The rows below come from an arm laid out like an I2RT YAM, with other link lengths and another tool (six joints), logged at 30 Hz.
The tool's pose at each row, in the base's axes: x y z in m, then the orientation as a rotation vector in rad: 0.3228 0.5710 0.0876 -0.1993 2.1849 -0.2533; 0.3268 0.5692 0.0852 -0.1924 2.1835 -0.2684; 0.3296 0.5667 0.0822 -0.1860 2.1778 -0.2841; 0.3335 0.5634 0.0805 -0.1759 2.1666 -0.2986; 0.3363 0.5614 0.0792 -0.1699 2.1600 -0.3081; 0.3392 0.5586 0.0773 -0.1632 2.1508 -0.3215; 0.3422 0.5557 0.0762 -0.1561 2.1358 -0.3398; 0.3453 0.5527 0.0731 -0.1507 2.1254 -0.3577; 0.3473 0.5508 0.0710 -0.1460 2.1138 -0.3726; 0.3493 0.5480 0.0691 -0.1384 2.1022 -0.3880; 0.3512 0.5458 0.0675 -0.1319 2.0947 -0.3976; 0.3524 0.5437 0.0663 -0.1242 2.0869 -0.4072; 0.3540 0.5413 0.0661 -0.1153 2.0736 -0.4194
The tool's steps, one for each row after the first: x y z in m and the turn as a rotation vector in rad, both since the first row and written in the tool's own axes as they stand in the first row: 0.0000 -0.0013 0.0048 0.0134 0.0009 -0.0006; 0.0013 -0.0031 0.0091 0.0277 -0.0023 -0.0018; 0.0011 -0.0061 0.0136 0.0434 -0.0108 0.0001; 0.0009 -0.0078 0.0168 0.0533 -0.0157 0.0009; 0.0014 -0.0102 0.0206 0.0667 -0.0224 0.0008; 0.0012 -0.0129 0.0239 0.0846 -0.0339 -0.0009; 0.0025 -0.0151 0.0286 0.1009 -0.0410 -0.0037; 0.0034 -0.0165 0.0316 0.1151 -0.0496 -0.0059; 0.0044 -0.0189 0.0346 0.1308 -0.0580 -0.0062; 0.0050 -0.0207 0.0373 0.1413 -0.0633 -0.0051; 0.0057 -0.0225 0.0392 0.1523 -0.0688 -0.0032; 0.0055 -0.0248 0.0409 0.1666 -0.0791 -0.0013
